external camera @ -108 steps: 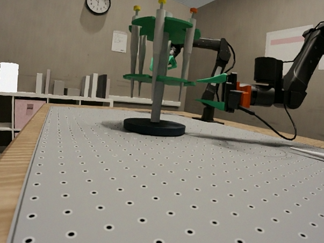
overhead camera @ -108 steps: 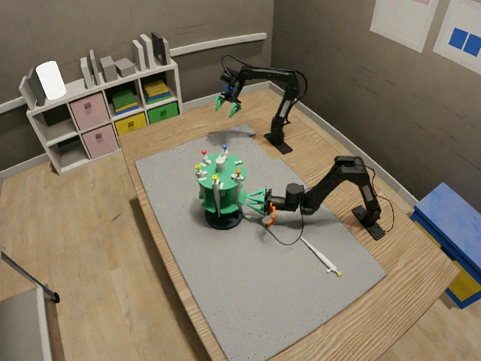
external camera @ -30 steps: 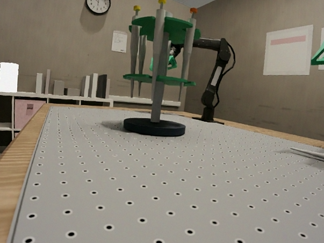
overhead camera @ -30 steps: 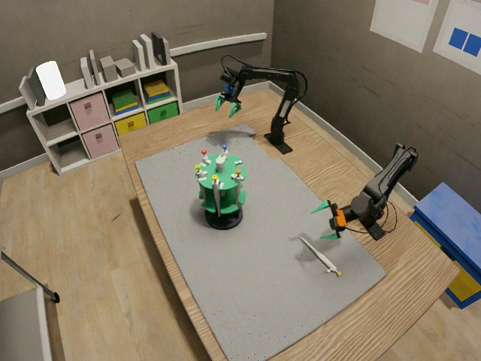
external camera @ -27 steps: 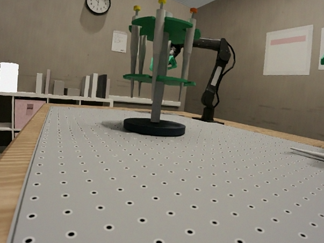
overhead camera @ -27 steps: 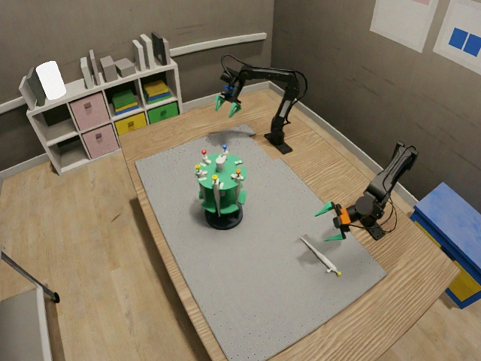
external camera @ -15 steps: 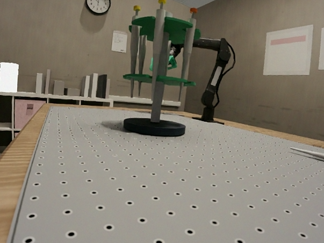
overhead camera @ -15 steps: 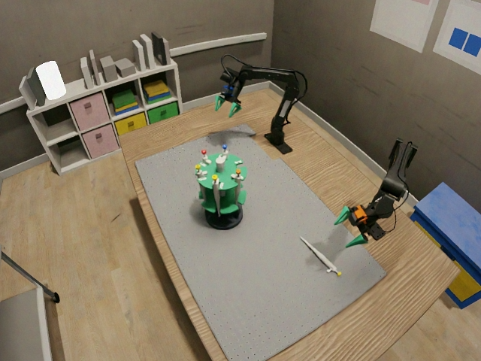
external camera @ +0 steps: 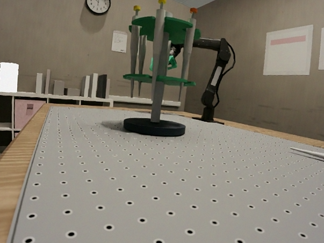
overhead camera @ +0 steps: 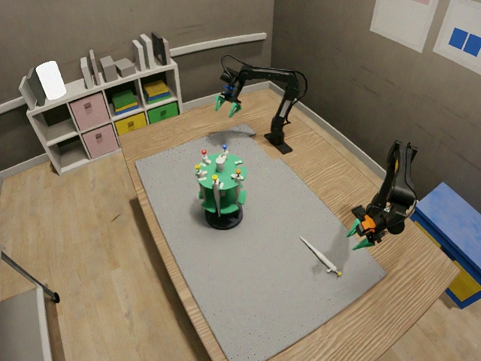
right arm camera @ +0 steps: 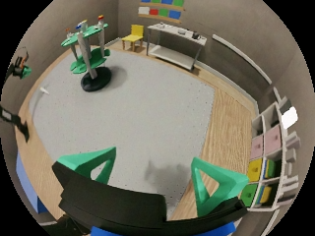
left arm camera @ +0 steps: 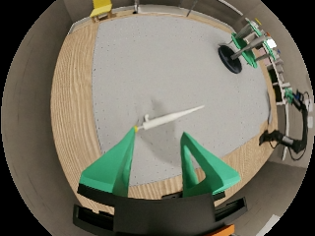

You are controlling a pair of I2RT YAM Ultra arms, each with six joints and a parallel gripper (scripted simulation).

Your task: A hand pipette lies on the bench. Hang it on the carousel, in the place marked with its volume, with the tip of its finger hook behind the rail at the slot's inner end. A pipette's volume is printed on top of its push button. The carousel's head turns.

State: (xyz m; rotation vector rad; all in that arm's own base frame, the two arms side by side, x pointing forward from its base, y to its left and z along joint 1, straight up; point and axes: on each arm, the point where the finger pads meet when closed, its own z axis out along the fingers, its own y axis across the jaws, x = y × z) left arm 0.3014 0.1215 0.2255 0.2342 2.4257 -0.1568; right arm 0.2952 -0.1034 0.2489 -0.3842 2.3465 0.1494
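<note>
Right now the hand pipette is 200 mm below my left hand, 80 mm to the right of it and 20 mm ahead of it.
</note>
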